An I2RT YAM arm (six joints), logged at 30 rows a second.
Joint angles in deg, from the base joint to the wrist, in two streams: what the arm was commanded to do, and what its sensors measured. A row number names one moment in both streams.
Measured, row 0:
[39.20 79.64 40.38 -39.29 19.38 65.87]
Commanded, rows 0 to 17:
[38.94 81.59 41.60 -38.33 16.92 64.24]
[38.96 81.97 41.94 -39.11 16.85 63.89]
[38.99 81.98 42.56 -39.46 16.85 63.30]
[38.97 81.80 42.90 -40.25 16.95 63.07]
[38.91 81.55 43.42 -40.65 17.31 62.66]
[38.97 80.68 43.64 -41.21 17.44 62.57]
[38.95 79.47 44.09 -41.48 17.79 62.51]
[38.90 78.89 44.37 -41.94 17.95 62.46]
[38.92 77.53 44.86 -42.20 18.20 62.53]
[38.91 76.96 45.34 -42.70 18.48 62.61]
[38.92 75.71 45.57 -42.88 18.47 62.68]
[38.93 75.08 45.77 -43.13 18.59 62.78]
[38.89 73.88 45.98 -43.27 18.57 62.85]
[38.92 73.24 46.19 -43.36 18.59 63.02]
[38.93 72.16 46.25 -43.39 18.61 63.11]
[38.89 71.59 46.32 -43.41 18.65 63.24]
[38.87 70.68 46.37 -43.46 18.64 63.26]
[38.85 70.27 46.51 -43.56 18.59 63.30]
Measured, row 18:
[38.87 73.56 44.21 -42.50 17.85 62.92]
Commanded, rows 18 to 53:
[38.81 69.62 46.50 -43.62 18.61 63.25]
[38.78 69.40 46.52 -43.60 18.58 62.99]
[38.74 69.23 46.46 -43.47 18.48 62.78]
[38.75 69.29 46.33 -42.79 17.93 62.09]
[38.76 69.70 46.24 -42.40 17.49 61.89]
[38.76 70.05 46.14 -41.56 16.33 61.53]
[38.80 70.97 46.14 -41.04 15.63 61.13]
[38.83 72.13 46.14 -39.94 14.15 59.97]
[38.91 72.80 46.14 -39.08 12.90 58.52]
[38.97 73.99 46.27 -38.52 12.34 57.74]
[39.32 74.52 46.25 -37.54 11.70 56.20]
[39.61 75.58 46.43 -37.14 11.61 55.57]
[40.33 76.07 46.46 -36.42 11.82 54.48]
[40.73 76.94 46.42 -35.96 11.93 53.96]
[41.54 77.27 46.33 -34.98 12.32 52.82]
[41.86 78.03 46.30 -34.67 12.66 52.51]
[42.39 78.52 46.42 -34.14 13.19 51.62]
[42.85 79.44 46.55 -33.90 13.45 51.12]
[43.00 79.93 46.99 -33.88 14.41 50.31]
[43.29 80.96 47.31 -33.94 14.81 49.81]
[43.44 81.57 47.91 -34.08 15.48 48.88]
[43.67 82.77 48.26 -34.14 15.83 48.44]
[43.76 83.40 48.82 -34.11 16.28 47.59]
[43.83 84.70 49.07 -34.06 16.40 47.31]
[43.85 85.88 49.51 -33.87 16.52 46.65]
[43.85 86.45 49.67 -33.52 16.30 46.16]
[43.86 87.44 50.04 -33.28 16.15 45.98]
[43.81 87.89 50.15 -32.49 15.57 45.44]
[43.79 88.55 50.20 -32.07 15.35 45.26]
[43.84 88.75 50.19 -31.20 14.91 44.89]
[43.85 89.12 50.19 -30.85 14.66 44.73]
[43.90 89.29 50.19 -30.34 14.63 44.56]
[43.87 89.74 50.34 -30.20 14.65 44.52]
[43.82 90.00 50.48 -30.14 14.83 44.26]
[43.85 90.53 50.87 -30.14 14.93 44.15]
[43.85 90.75 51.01 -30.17 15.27 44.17]
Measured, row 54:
[43.55 89.23 48.97 -32.34 14.02 45.74]
